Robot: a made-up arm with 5 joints. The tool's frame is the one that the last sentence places.
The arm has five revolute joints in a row. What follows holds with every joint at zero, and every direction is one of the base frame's. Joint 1 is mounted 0.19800 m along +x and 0.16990 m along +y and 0.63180 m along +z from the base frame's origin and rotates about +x. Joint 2 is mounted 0.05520 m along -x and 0.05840 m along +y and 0.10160 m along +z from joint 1 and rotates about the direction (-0.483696, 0.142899, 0.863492). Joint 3 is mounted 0.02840 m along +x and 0.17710 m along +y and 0.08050 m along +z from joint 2 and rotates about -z. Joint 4 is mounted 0.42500 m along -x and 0.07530 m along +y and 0.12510 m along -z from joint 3 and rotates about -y. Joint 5 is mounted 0.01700 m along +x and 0.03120 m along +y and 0.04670 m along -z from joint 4 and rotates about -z. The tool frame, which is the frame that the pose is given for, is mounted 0.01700 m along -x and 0.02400 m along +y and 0.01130 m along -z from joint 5; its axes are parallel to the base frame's.
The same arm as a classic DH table. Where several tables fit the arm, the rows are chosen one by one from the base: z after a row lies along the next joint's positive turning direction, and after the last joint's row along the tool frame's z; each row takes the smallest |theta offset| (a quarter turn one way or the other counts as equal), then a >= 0, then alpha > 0; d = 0 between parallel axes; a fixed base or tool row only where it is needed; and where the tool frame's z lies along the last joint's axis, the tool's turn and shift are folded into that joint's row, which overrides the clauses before.
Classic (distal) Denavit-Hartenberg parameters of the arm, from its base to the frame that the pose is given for. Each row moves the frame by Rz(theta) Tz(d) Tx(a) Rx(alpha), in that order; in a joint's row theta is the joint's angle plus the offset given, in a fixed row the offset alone. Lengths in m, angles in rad.
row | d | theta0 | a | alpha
base (fixed) | 0.6318 | 1.5708 | 0.1699 | 1.5708
joint 1 | 0.2035 | -0.164 | 0.041 | -2.0757
joint 2 | 0.1709 | -0.3297 | 0.1779 | -2.6129
joint 3 | 0.0839 | 1.2835 | -0.425 | -1.5708
joint 4 | -0.1065 | 0 | 0.017 | 1.5708
joint 5 | 0 | 0.9545 | -0.0294 | 3.1416
tool (fixed) | -0.058 | 0.9545 | 0 | 0

